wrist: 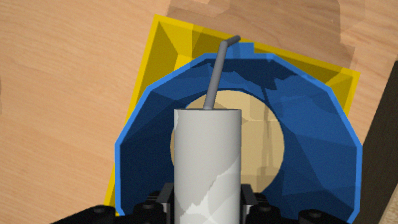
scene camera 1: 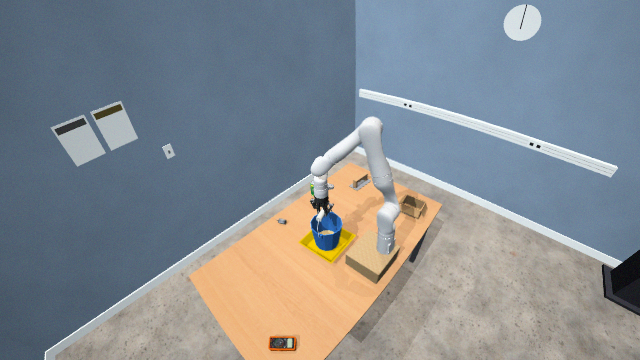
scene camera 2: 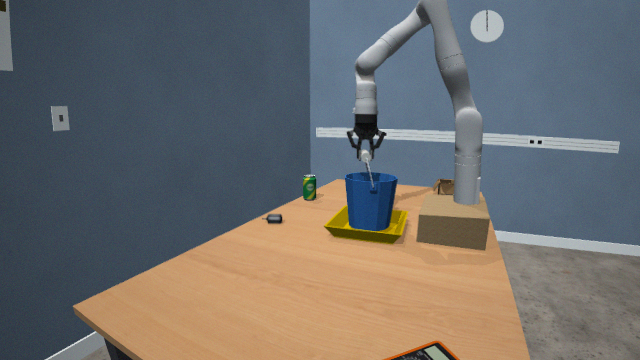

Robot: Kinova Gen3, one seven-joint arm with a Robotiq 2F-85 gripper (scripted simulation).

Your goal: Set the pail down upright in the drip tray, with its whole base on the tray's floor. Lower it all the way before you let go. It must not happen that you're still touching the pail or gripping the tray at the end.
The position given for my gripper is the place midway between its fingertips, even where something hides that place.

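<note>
You'd see my gripper [scene camera 2: 365,160] in scene camera 2, and it's there in the wrist view as well [wrist: 207,200]. There's a blue pail [scene camera 2: 369,210], and then a yellow drip tray [scene camera 2: 338,225], and the wrist view shows that tray too [wrist: 171,43].
</note>
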